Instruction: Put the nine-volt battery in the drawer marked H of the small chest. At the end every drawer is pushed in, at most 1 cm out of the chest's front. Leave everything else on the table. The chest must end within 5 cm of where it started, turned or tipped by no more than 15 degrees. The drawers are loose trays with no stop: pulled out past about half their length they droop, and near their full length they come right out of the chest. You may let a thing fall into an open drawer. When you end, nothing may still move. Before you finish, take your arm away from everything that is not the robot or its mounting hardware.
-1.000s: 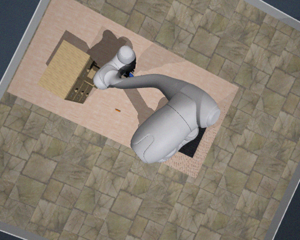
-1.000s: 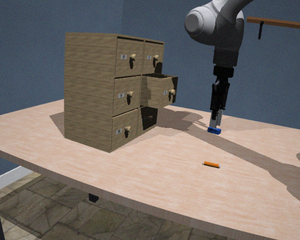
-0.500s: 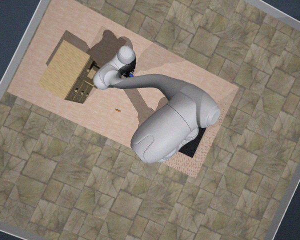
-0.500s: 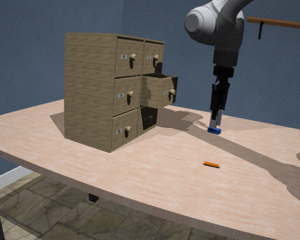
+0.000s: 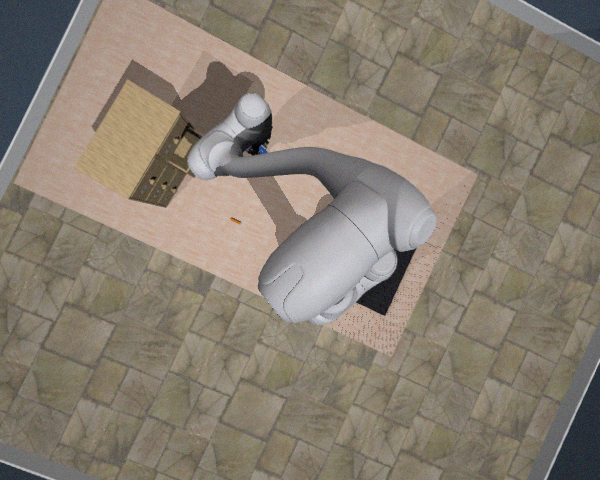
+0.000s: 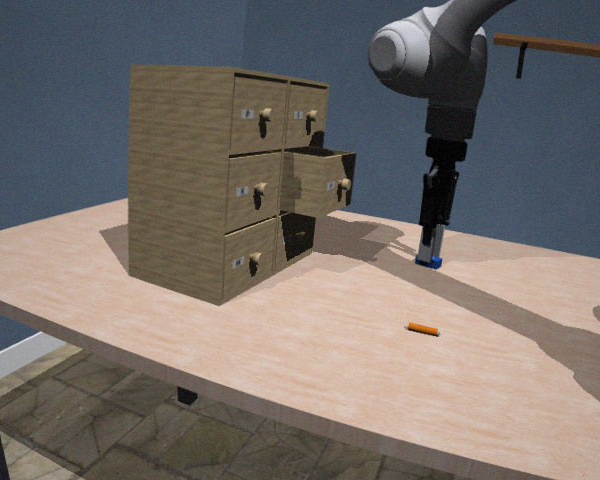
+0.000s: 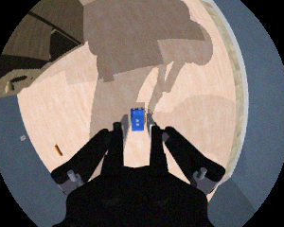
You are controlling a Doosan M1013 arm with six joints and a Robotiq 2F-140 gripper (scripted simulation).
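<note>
The nine-volt battery is 10 mm ahead of my hand and 40 mm below it. Round my hand: drawer: 230 mm ahead, 150 mm to the left, 90 mm above; small orange cylinder: 40 mm behind, 310 mm to the left, 40 mm below.
</note>
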